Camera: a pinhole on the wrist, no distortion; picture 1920 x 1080 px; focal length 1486.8 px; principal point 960.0 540.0 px. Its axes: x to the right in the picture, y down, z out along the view. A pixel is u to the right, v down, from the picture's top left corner.
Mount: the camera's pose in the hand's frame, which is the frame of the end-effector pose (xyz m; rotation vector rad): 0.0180 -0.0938 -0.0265 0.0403 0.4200 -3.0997
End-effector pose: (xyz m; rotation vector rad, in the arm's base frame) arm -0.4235 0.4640 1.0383 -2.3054 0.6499 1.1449
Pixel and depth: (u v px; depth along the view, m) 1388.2 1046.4 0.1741
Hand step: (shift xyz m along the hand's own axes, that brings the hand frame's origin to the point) -0.0353 -0.1978 0.1241
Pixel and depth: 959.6 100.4 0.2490
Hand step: 0.0109 -0.0891 0.2330
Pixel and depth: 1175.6 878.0 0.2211
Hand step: -0.0185 -0.2014 0.1723
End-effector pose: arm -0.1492 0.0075 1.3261 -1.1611 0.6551 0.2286
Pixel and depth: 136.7 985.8 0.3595
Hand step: 0.2102 -0.2915 0.2967
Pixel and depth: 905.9 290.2 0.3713
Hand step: 0.0217 -0.1324 0.3482
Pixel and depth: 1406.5 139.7 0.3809
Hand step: -0.1071 -0.0975 0.3647
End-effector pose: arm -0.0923 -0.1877 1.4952 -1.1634 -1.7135 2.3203
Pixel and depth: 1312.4 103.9 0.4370
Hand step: -0.0980 -0.0876 0.4259
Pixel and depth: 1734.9 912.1 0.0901
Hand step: -0.0307 -0.1400 0.0530
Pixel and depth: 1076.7 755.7 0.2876
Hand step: -0.0107 -0.2108 0.2389
